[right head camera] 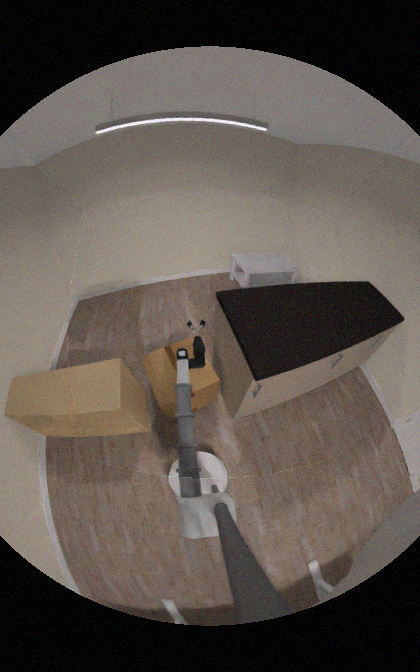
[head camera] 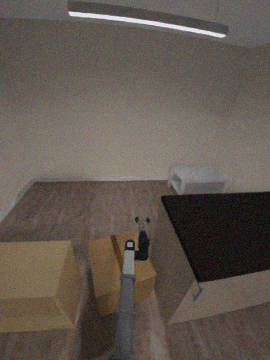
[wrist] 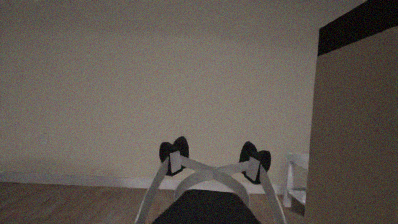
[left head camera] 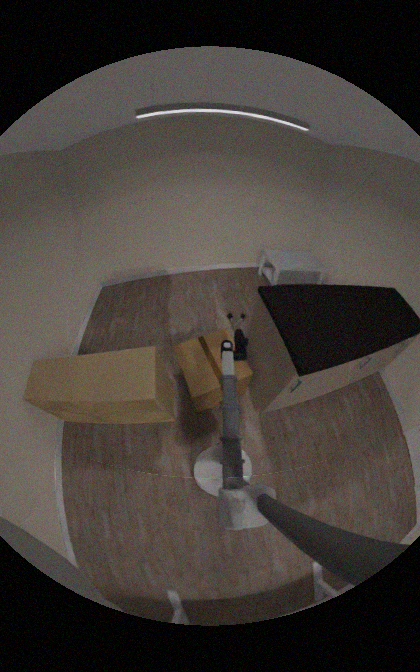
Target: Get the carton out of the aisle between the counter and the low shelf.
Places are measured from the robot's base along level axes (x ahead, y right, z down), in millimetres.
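Pixels of known places: gripper, fingertip midpoint: (head camera: 142, 217) (wrist: 214, 151).
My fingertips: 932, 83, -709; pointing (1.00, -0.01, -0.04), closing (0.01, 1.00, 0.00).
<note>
Behind a point stands the place of what it marks, as x, y, z.
An orange-brown carton (head camera: 102, 270) @(674, -195, -378) (left head camera: 192, 367) (right head camera: 159, 377) with a darker tape strip stands on the floor, turned at an angle, between the counter and the low tan block. The counter (head camera: 225, 235) @(645, 541, -882) (left head camera: 340, 325) (right head camera: 310, 325) (wrist: 355, 125) @(920, 229, -752) has a black top and is to the right. The low tan block (head camera: 35, 265) @(562, -589, -582) (left head camera: 100, 380) (right head camera: 70, 392), apparently the low shelf, is to the left. My gripper (head camera: 142, 220) @(932, 83, -709) (left head camera: 236, 316) (right head camera: 196, 324) (wrist: 214, 151) @(932, 83, -709) is open and empty, its fingertips seen past the carton's far edge, near the counter's side. My arm hides part of the carton. The carton does not show in the wrist view.
A small white table (head camera: 202, 175) @(2306, 1174, -423) (left head camera: 297, 260) (right head camera: 265, 262) (wrist: 289, 182) @(2592, 720, -182) stands by the back wall, behind the counter. The counter's near face carries handles. The carton's right corner is close to the counter's side; a narrow floor gap separates the carton from the tan block.
</note>
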